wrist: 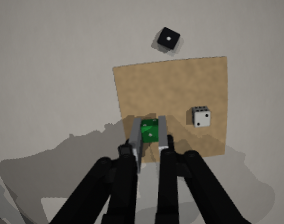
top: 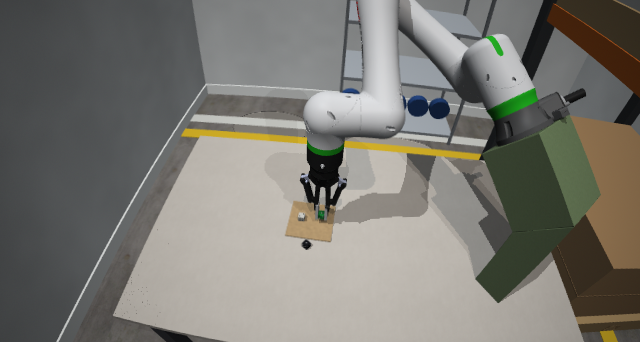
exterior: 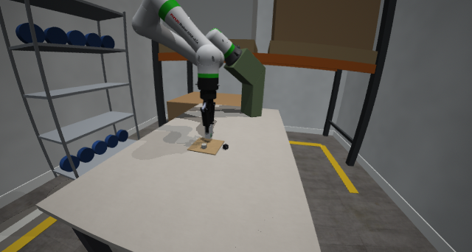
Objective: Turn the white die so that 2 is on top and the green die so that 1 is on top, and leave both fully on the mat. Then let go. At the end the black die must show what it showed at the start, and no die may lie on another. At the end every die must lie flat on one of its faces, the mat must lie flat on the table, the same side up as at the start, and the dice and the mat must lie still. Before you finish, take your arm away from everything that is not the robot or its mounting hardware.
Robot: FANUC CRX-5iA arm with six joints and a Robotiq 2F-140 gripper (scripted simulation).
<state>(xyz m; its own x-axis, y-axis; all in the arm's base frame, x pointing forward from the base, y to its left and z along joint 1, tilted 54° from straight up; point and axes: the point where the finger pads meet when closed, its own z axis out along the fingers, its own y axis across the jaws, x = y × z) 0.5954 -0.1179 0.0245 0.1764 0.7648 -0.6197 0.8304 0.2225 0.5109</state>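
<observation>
Right now the mat is 3 cm ahead of my hand, 1 cm to the right of it and 6 cm below it. Round my hand: black die: 5 cm ahead, 9 cm to the left, 5 cm below; then green die: 2 cm below; then white die: 6 cm ahead, 1 cm to the right, 5 cm below.
</observation>
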